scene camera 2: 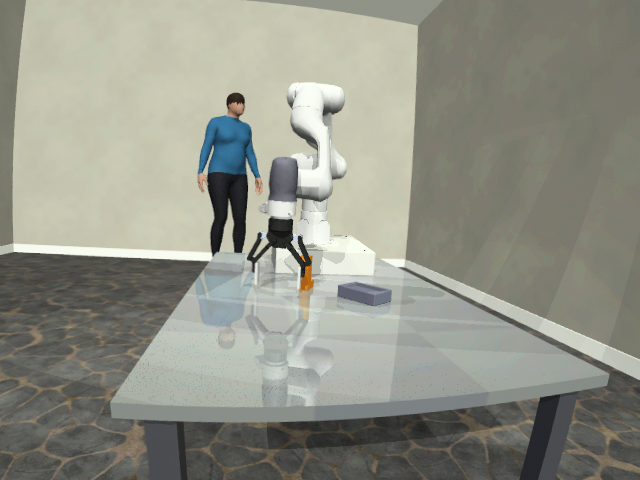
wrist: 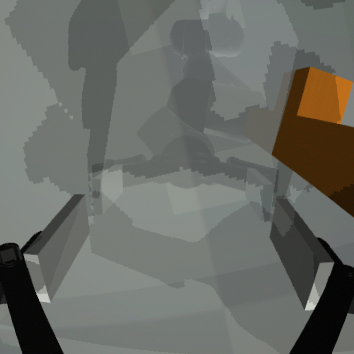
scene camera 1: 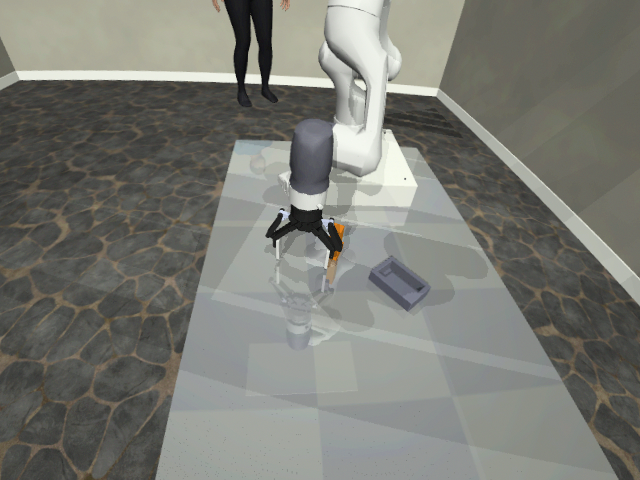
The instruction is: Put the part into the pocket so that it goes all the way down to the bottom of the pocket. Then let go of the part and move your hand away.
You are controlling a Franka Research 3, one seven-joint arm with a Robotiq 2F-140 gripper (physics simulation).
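The orange part stands upright on the table, with a short step at its foot. My gripper is open with nothing between its fingers, low over the table and pointing down. The part is outside the finger on the right, close to it; in scene camera 1 that finger hides some of it. I cannot tell whether they touch. In the wrist view the part is cut off by the right edge. The grey-purple block with the pocket lies to the right, its pocket facing up and empty.
The glossy table shows reflections of the arm and part. The white robot base stands at the table's far end. A person stands on the floor behind the table, to the left.
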